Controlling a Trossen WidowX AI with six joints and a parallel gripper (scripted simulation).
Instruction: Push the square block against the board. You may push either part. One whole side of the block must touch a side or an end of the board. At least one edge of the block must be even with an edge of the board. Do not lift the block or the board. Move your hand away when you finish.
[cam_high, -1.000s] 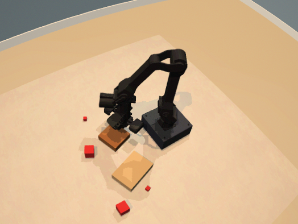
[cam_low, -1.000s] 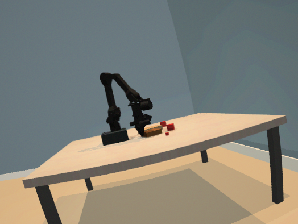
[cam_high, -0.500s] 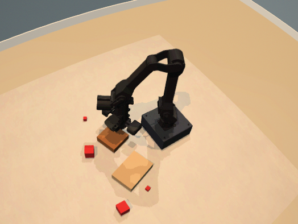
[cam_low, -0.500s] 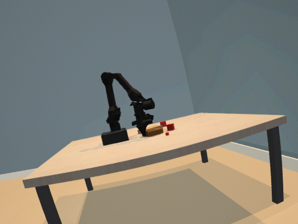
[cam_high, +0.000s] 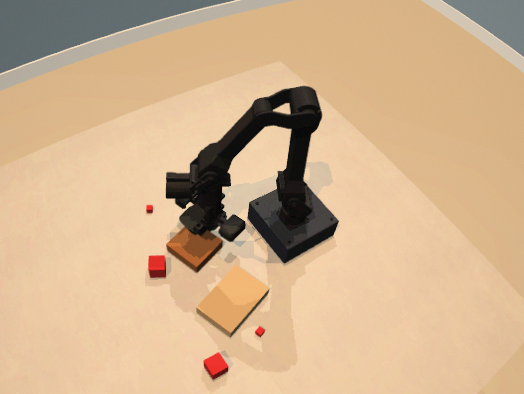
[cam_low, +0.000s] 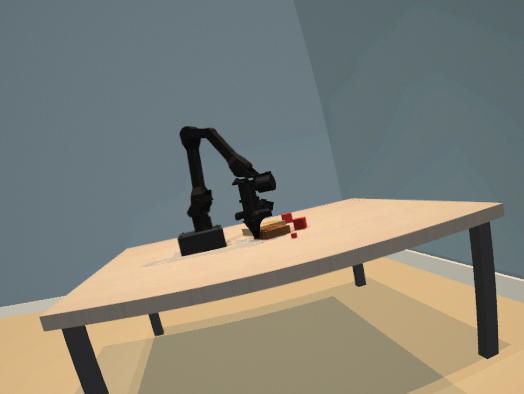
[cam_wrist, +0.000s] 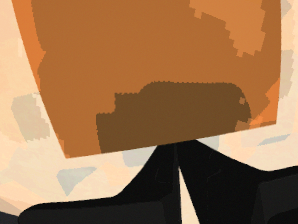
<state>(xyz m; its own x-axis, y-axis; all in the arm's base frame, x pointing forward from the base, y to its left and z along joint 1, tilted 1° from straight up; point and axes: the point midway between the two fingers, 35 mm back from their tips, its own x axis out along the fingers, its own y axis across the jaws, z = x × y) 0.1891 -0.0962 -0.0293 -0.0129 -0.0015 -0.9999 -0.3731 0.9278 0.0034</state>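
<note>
The square block lies 6 cm ahead of my gripper tip, 3 cm to the left of it and 1 cm above it. Round my gripper tip: board (5 cm ahead, 21 cm to the left, 1 cm above).
</note>
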